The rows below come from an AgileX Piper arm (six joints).
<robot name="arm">
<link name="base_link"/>
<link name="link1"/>
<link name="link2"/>
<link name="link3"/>
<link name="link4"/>
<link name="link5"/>
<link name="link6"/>
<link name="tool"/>
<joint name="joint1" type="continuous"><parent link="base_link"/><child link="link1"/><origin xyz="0.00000 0.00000 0.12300"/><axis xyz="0 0 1"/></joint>
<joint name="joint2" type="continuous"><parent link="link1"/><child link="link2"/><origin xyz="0.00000 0.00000 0.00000" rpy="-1.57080 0.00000 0.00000"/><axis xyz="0 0 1"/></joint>
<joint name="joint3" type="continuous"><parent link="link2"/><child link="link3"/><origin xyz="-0.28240 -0.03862 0.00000"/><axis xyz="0 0 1"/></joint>
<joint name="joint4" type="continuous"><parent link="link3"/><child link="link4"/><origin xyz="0.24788 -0.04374 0.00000" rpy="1.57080 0.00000 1.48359"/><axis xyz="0 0 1"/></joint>
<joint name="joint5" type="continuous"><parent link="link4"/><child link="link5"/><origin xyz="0.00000 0.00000 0.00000" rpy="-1.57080 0.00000 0.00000"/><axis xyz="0 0 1"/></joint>
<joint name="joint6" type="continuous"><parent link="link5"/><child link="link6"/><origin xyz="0.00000 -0.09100 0.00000" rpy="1.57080 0.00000 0.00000"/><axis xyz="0 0 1"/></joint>
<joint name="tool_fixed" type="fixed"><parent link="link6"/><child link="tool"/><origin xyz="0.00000 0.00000 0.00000"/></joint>
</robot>
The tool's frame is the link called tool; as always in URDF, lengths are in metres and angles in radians. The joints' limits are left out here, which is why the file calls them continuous.
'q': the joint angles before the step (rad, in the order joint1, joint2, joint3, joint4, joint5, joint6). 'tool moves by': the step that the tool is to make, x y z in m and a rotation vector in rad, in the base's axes. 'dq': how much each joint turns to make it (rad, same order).
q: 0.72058 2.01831 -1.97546 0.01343 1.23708 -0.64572
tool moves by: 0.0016 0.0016 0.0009 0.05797 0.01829 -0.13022
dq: -0.00003 0.00014 -0.00014 0.00202 -0.02646 0.14053
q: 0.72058 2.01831 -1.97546 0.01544 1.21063 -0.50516
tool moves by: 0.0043 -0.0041 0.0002 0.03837 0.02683 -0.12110
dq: -0.01336 -0.00002 0.00018 0.00005 -0.00670 0.11727
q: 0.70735 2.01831 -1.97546 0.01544 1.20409 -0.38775
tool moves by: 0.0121 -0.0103 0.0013 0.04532 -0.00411 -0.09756
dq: -0.03602 -0.00001 -0.00016 0.00445 -0.03294 0.06723
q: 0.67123 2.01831 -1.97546 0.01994 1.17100 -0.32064
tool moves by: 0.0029 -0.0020 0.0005 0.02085 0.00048 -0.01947
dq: -0.00974 -0.00013 0.00033 0.01188 -0.01298 0.01102
